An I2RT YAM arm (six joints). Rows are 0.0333 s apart.
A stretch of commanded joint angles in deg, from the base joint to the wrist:
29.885, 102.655, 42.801, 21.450, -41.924, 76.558
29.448, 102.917, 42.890, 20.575, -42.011, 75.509
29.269, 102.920, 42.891, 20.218, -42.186, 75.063
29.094, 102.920, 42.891, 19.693, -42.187, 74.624
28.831, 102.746, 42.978, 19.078, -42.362, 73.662
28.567, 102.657, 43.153, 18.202, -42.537, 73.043
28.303, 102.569, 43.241, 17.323, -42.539, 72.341
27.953, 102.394, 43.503, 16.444, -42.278, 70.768
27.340, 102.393, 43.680, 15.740, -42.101, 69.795
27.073, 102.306, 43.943, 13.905, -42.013, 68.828
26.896, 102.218, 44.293, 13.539, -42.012, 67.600
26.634, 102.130, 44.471, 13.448, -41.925, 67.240
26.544, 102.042, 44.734, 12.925, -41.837, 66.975
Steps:
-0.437, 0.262, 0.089, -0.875, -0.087, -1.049
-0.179, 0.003, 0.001, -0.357, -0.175, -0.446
-0.175, 0.000, 0.000, -0.525, -0.001, -0.439
-0.263, -0.174, 0.087, -0.615, -0.175, -0.962
-0.264, -0.089, 0.175, -0.876, -0.175, -0.619
-0.264, -0.088, 0.088, -0.879, -0.002, -0.702
-0.350, -0.175, 0.262, -0.879, 0.261, -1.573
-0.613, -0.001, 0.177, -0.704, 0.177, -0.973
-0.267, -0.087, 0.263, -1.835, 0.088, -0.967
-0.177, -0.088, 0.350, -0.366, 0.001, -1.228
-0.262, -0.088, 0.178, -0.091, 0.087, -0.360
-0.090, -0.088, 0.263, -0.523, 0.088, -0.265

